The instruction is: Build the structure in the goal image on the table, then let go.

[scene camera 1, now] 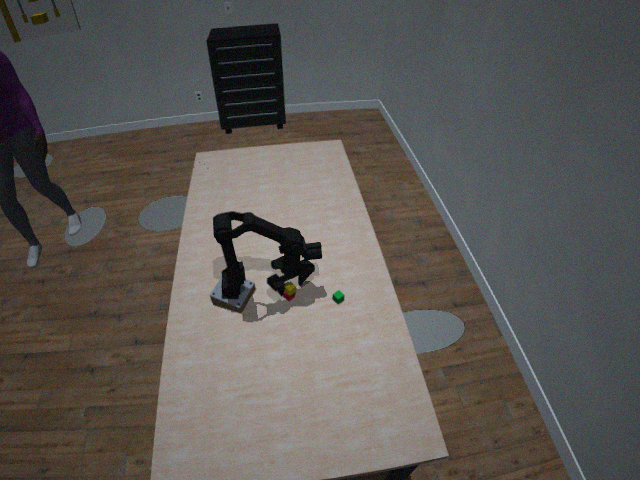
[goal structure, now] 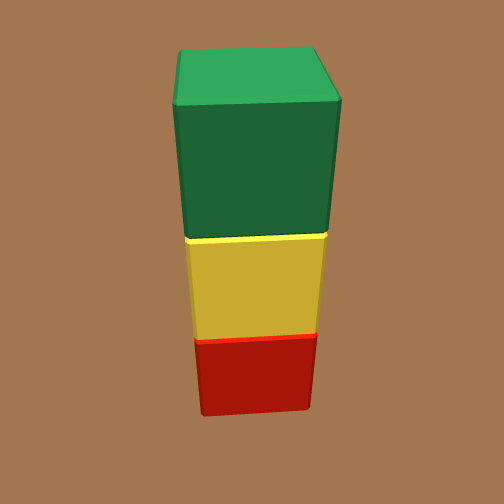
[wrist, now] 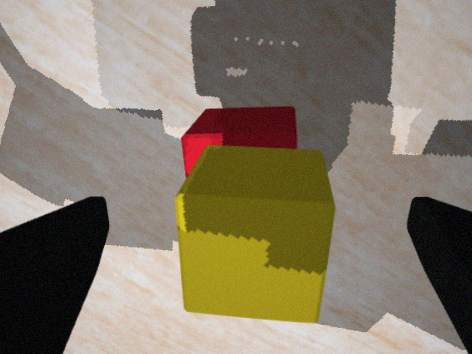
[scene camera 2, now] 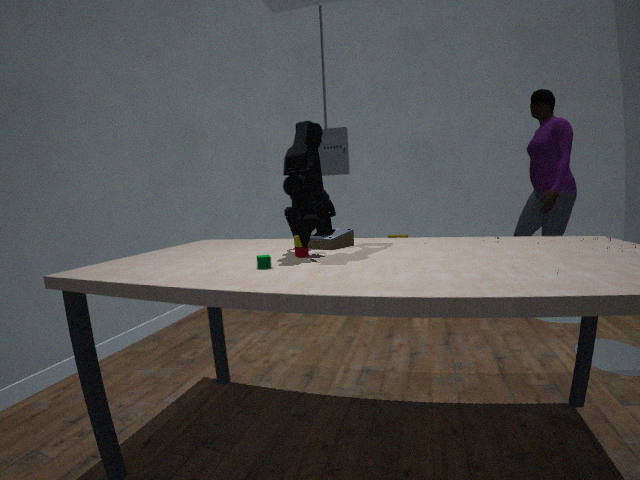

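Where they show: gripper, between the fingertips: (scene camera 1: 290, 290) (wrist: 261, 212) (scene camera 2: 300, 244); arm's base, origin of its link: (scene camera 1: 230, 291) (scene camera 2: 325, 233).
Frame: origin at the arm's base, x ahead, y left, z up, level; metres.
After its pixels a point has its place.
Note:
A yellow cube (scene camera 1: 290, 289) {x 0.231, y -0.020, z 0.017 m} (scene camera 2: 297, 241) {x 0.251, y -0.005, z 0.001 m} (wrist: 240, 280) {x 0.230, y -0.008, z 0.017 m} sits on top of a red cube (scene camera 1: 289, 297) {x 0.224, y -0.024, z -0.027 m} (scene camera 2: 301, 252) {x 0.239, y 0.001, z -0.034 m} (wrist: 255, 121) {x 0.215, y 0.010, z -0.029 m}, which stands on the table (scene camera 1: 289, 392) {x 0.207, y -0.399, z -0.049 m} (scene camera 2: 439, 273) {x 0.428, y 0.405, z -0.049 m}. In the wrist view the yellow cube hides part of the red one. My gripper (scene camera 1: 291, 287) {x 0.231, y -0.004, z -0.009 m} (wrist: 261, 212) {x 0.231, y -0.004, z -0.009 m} is open around the yellow cube, with a gap on both sides in the wrist view. In scene camera 2 a dark finger partly covers the yellow cube. A green cube (scene camera 1: 338, 297) {x 0.410, y -0.050, z -0.016 m} (scene camera 2: 263, 261) {x 0.427, y -0.029, z -0.028 m} lies on the table apart from the stack.
The arm's base plate (scene camera 1: 219, 298) {x -0.040, y -0.032, z 0.004 m} (scene camera 2: 338, 239) {x 0.054, y 0.065, z -0.017 m} stands on the table behind the stack in scene camera 2. A person (scene camera 1: 18, 124) (scene camera 2: 552, 155) stands beyond the table. A dark drawer cabinet (scene camera 1: 248, 82) is against the wall.

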